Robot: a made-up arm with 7 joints.
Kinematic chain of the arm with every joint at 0, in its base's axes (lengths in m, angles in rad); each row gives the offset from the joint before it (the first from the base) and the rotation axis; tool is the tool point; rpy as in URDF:
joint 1: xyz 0 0 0.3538 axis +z
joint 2: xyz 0 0 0 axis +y
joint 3: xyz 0 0 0.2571 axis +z
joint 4: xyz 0.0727 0 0 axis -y
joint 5: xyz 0.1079 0 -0.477 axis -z
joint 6: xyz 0 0 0 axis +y
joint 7: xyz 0.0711 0 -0.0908 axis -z
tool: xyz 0 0 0 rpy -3.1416 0 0
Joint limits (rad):
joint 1: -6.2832..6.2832
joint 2: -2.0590..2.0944
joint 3: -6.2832..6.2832
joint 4: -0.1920..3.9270
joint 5: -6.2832..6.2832
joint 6: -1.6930..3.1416
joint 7: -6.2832..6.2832
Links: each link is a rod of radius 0.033 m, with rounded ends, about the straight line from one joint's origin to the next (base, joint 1, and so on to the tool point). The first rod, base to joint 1, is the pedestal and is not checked.
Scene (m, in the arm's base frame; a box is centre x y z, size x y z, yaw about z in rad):
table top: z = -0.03
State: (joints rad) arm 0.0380 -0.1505 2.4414 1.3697 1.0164 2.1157 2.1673
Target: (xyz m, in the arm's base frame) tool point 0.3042 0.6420 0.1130
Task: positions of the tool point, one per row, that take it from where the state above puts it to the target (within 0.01 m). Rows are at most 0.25 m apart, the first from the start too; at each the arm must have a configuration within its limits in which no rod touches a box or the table.
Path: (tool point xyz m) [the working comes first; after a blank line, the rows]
Joints at the target: -1.3161 -1.1973 2.2053 1.7219 1.1707 1.3863 2.1673
Straight joint move there: clear.

1: -0.4569 0.4425 0.4075
2: -0.3175 0.5879 0.3308
3: -0.1268 0.6788 0.2553
4: 0.0903 0.6985 0.1825
5: 0.3042 0.6420 0.1130

